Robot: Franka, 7 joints.
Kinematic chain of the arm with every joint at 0, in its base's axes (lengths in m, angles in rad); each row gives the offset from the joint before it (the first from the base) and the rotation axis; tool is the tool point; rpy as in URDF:
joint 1: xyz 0 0 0.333 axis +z
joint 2: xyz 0 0 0 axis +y
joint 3: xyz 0 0 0.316 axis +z
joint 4: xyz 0.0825 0 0 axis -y
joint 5: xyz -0.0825 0 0.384 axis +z
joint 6: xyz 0 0 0 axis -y
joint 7: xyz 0.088 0 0 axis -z
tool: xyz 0 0 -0.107 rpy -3.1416 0 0
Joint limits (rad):
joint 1: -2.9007..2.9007
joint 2: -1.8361..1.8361
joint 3: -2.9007..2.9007
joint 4: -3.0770..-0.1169
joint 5: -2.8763..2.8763
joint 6: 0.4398..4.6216
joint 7: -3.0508..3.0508
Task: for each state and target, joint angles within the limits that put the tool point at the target. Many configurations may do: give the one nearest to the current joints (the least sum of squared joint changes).
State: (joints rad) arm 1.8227 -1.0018 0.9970 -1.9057 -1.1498 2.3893 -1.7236
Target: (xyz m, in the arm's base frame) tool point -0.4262 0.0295 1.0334
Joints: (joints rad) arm 1.3690 -0.4107 1.0576 -1.0170 -1.1125 2.5292 -1.7236
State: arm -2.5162 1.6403 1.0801 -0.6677 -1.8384 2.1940 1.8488
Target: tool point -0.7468 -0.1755 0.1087
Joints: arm -2.8681 1.7220 1.0348 -0.1169 -1.8325 1.5130 1.8488
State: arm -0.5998 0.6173 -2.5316 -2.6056 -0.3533 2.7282 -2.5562
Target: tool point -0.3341 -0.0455 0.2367
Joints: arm -0.5523 0.2762 -2.4143 -2.9080 -0.3671 2.6693 -2.5562
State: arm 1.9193 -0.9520 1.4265 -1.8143 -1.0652 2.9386 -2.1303
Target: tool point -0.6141 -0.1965 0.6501
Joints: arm 1.4914 -0.8462 1.3650 -1.6377 -1.0263 2.8721 -2.1303
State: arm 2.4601 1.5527 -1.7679 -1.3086 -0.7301 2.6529 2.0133
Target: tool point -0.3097 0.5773 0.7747
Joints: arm 2.8178 1.3315 -2.2068 -1.2579 -0.7191 2.5889 2.0133
